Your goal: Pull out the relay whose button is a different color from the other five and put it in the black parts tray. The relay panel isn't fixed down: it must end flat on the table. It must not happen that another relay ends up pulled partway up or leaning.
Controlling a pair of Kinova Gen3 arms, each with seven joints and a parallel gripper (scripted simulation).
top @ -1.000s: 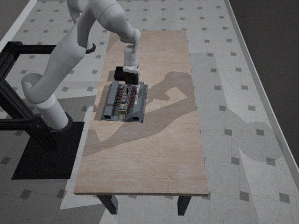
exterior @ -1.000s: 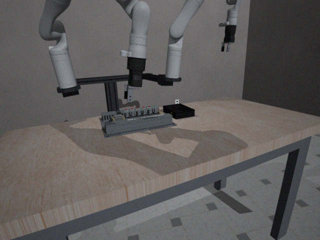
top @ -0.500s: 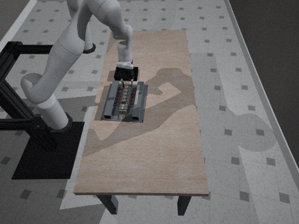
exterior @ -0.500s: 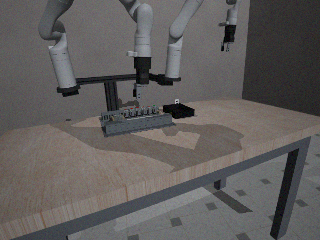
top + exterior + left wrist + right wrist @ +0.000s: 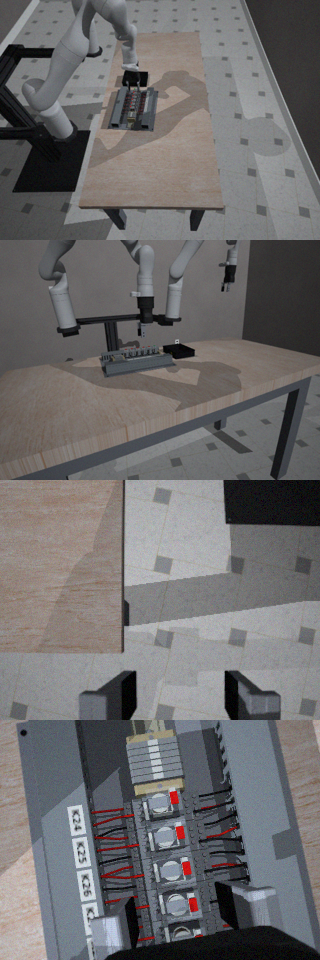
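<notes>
My right gripper is now 90 mm above the green-button relay and 70 mm to the right of it. The rest, counted from my right hand: black parts tray 210 mm to the left, 120 mm below, 30 mm behind; then grey relay panel 120 mm below, 40 mm to the right, 10 mm behind.
</notes>
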